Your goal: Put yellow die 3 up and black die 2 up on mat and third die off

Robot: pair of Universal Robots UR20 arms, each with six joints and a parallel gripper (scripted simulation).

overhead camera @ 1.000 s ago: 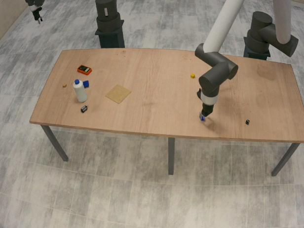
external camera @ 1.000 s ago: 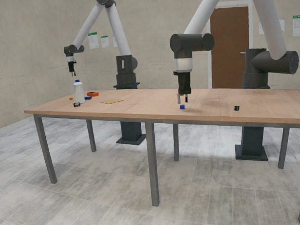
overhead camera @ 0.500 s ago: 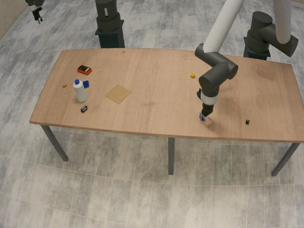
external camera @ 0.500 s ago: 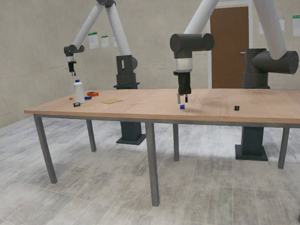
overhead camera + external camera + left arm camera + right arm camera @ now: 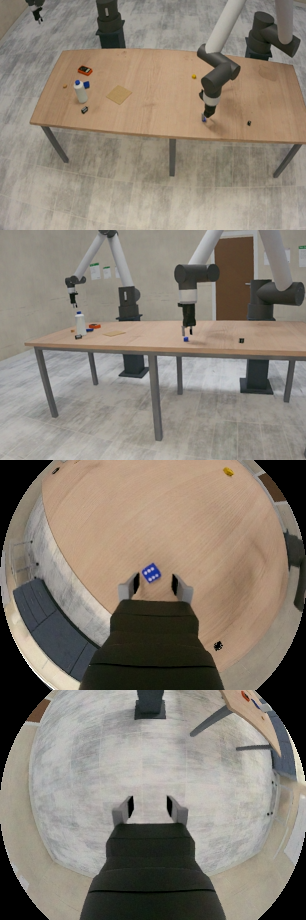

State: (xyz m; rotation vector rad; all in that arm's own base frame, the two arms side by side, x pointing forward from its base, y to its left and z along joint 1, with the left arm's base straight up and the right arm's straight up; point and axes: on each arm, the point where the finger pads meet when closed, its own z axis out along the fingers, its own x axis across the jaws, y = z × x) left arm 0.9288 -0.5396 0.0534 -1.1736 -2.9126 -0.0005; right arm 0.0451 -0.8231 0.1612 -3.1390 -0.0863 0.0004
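My left gripper is now 40 mm above the blue die and 10 mm to the left of it. Also, from my left hand: black die 320 mm to the left, 40 mm below, 30 mm behind; then tan mat 640 mm to the right, 110 mm behind, 50 mm below; then yellow die 380 mm behind, 130 mm to the right, 40 mm below.
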